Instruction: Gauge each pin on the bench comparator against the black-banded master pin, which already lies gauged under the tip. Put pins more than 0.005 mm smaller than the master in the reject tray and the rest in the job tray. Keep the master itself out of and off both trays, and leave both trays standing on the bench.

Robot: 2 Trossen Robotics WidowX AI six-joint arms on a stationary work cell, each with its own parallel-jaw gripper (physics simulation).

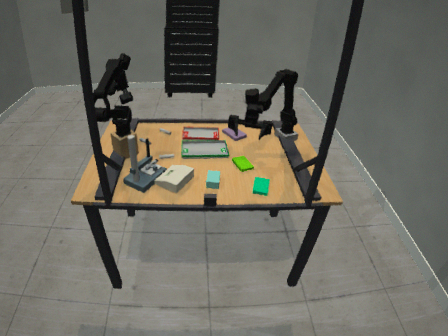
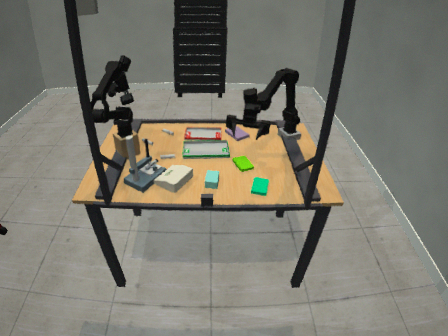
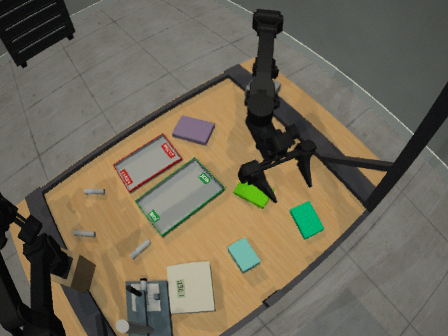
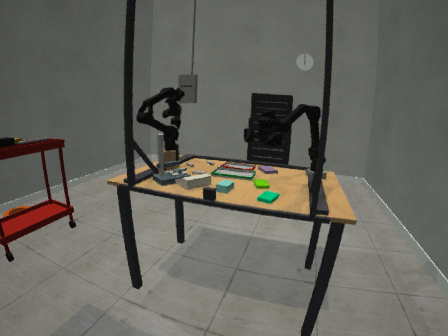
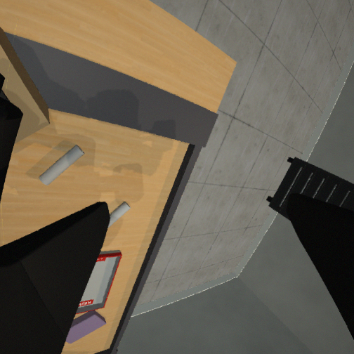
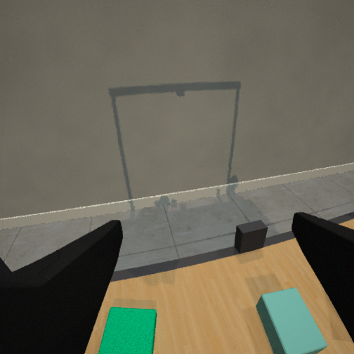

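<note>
Three grey pins lie loose on the bench: one pin (image 3: 94, 191) (image 5: 119, 214) near the reject tray, another pin (image 3: 84, 233) (image 5: 61, 165) nearer the wooden block, and a third pin (image 3: 140, 249) between the job tray and the comparator. The red-rimmed reject tray (image 3: 147, 163) and the larger green-rimmed job tray (image 3: 180, 197) stand side by side, empty. The comparator (image 1: 142, 181) stands at the left front beside its cream display box (image 3: 197, 295) (image 1: 175, 178); its digits and the master pin are too small to make out. My left gripper (image 5: 197, 206) is open and empty, high above the bench. My right gripper (image 6: 207, 225) (image 3: 292, 193) is open and empty.
A purple block (image 3: 193, 129) lies beside the reject tray. A lime block (image 3: 252, 194), a green block (image 3: 307, 220) and a turquoise block (image 3: 244, 255) lie on the right part. A wooden block (image 3: 77, 271) stands by the left arm. Black frame posts rise at the bench's sides.
</note>
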